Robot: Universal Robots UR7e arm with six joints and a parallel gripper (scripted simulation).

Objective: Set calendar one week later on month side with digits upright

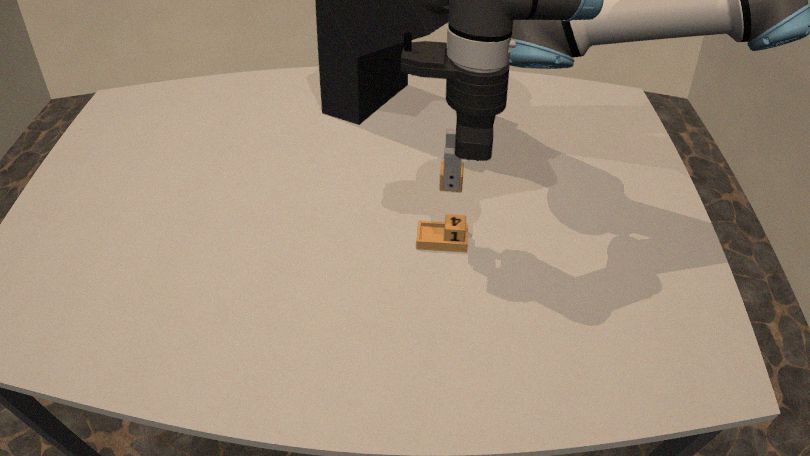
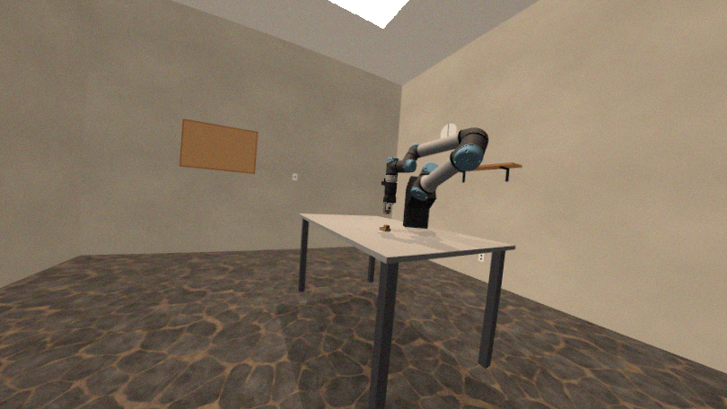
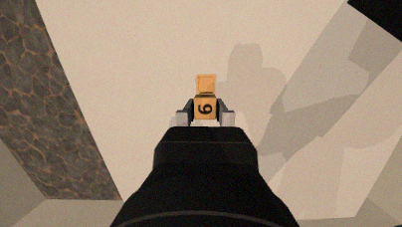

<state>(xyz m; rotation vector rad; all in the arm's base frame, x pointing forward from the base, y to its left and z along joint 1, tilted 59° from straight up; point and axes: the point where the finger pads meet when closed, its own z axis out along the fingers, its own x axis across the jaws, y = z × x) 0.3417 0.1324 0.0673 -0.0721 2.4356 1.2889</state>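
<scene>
Now: hand 130 mm above the orange tray and 10 mm to the left of it. The rest, counted from my hand: cube (10 mm below).
</scene>
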